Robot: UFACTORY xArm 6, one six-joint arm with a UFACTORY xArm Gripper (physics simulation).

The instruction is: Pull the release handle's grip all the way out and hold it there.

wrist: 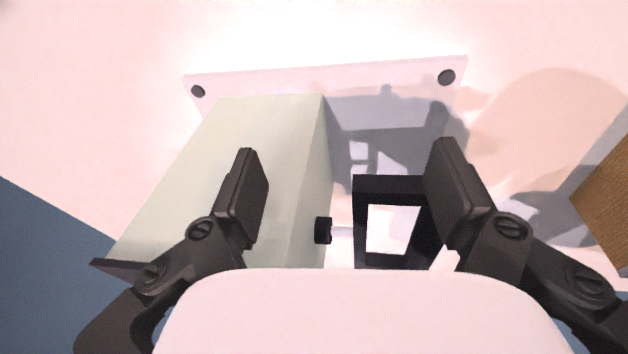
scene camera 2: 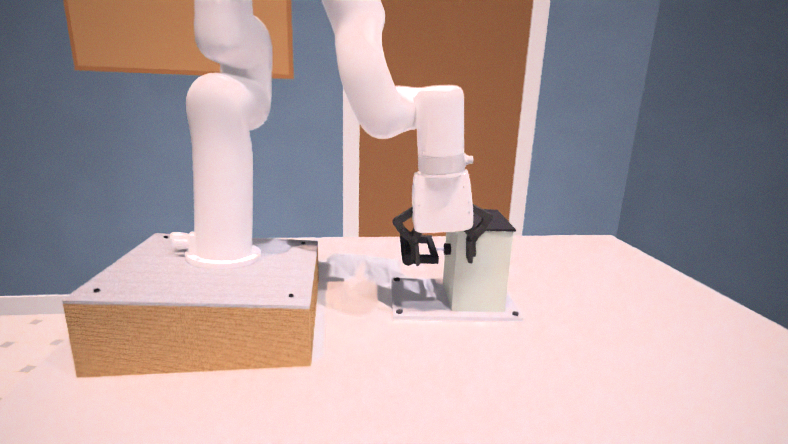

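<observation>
The release handle is a black rectangular loop [scene camera 2: 430,260] [wrist: 359,215] that stands out from a pale green box [scene camera 2: 485,275] [wrist: 270,130]. A short light rod [wrist: 342,231] joins it to a black collar [scene camera 2: 447,248] [wrist: 323,230] on the box's side, with a small gap between loop and collar. My gripper [scene camera 2: 442,260] [wrist: 341,163] is open and points down at handle height. In the wrist view, its right finger overlaps the loop's outer grip bar and partly hides it; contact cannot be told. The left finger is in front of the box's face.
The box has a dark lid [scene camera 2: 499,221] [wrist: 112,267] and stands on a light base plate [scene camera 2: 457,315] [wrist: 320,77] with dark bolts. The robot's wooden pedestal [scene camera 2: 193,339] [wrist: 607,200] stands left of the plate in the scene view. A brown door [scene camera 2: 485,110] is behind the arm.
</observation>
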